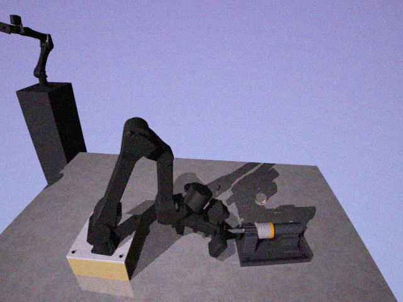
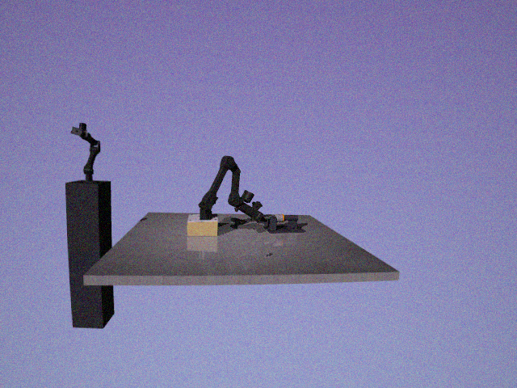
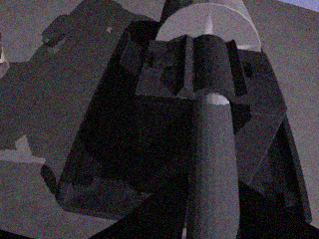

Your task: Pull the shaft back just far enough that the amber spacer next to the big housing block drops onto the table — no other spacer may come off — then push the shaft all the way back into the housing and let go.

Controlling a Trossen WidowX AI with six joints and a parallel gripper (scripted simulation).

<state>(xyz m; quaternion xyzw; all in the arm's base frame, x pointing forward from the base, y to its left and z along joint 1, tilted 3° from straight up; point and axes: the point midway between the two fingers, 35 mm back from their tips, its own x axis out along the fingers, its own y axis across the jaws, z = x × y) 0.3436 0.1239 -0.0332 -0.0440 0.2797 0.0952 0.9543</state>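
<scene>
The grey shaft lies 60 mm ahead of my gripper tip, 10 mm to the left of it and 20 mm above it. Round my gripper tip: amber spacer 110 mm ahead, 20 mm to the left, 20 mm above; then grey spacer 80 mm ahead, 20 mm to the left, 20 mm above; then white ring 110 mm ahead, 260 mm to the left, 50 mm below.
</scene>
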